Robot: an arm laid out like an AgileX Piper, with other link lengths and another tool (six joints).
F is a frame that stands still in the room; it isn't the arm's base.
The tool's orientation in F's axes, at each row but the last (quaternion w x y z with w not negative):
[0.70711, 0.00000, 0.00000, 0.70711]
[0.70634, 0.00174, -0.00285, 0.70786]
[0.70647, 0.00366, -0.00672, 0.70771]
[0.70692, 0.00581, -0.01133, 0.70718]
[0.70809, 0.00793, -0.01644, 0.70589]
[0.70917, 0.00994, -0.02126, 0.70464]
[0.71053, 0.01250, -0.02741, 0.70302]
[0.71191, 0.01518, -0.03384, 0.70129]
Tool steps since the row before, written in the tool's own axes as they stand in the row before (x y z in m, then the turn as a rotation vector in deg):
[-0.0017, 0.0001, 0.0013, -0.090, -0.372, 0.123]
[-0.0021, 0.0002, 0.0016, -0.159, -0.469, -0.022]
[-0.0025, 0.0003, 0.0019, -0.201, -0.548, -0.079]
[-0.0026, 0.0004, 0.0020, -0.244, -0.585, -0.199]
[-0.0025, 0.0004, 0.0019, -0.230, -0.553, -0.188]
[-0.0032, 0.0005, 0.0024, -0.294, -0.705, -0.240]
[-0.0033, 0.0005, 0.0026, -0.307, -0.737, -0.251]
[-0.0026, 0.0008, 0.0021, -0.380, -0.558, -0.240]
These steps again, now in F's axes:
[-0.0001, -0.0017, 0.0013, 0.372, -0.090, 0.123]
[-0.0002, -0.0021, 0.0016, 0.469, -0.158, -0.022]
[-0.0003, -0.0025, 0.0019, 0.549, -0.199, -0.080]
[-0.0004, -0.0026, 0.0019, 0.587, -0.239, -0.200]
[-0.0004, -0.0026, 0.0018, 0.555, -0.225, -0.189]
[-0.0006, -0.0033, 0.0022, 0.707, -0.288, -0.242]
[-0.0006, -0.0034, 0.0024, 0.739, -0.301, -0.253]
[-0.0009, -0.0027, 0.0019, 0.559, -0.371, -0.251]

